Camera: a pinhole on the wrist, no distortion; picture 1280 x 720 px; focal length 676.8 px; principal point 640.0 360.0 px. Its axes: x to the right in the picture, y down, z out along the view. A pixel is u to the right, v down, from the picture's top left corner.
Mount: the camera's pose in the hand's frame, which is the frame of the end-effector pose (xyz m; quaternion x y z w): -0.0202 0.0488 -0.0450 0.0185 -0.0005 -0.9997 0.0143
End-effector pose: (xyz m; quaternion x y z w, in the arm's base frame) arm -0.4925 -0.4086 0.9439 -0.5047 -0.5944 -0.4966 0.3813
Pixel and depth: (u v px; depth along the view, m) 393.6 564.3 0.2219
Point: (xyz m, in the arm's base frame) -0.5101 -0.2212 0.9536
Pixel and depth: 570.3 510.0 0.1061
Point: -0.4619 -0.3515 0.9239
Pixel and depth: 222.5 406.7 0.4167
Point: -0.4916 0.0120 1.0792
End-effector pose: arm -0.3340 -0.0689 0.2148 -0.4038 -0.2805 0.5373 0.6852
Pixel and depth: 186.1 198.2 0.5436
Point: -0.7643 0.3865 0.3012
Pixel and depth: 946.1 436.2 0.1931
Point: -0.4953 -0.1398 0.2741
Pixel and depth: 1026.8 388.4 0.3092
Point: -0.6156 -0.2011 0.3316
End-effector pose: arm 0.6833 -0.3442 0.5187 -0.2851 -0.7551 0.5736 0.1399
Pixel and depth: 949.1 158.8 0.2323
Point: 0.7249 -0.5484 0.3704
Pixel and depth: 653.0 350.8 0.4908
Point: 0.4970 -0.7127 0.3370
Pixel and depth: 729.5 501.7 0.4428
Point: 0.5320 -0.7180 0.4525
